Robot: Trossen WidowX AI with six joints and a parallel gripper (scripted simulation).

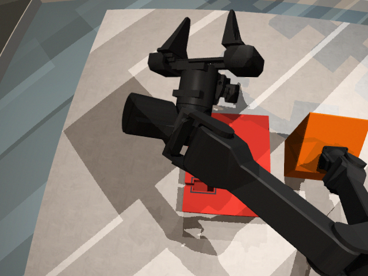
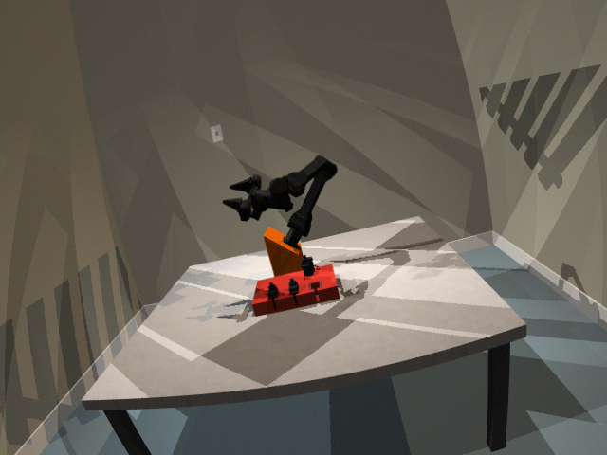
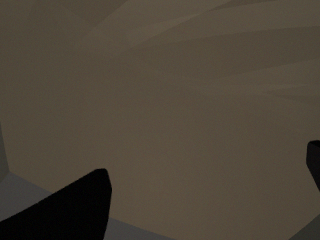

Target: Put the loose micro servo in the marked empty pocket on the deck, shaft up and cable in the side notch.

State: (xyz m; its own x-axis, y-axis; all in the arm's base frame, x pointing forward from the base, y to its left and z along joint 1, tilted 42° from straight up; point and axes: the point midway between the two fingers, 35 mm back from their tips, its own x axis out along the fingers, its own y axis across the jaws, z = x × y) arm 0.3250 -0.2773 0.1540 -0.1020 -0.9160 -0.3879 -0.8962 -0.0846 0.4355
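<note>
The red deck lies 11 cm behind my gripper tip, 14 cm to the left of it and 41 cm below it.
</note>
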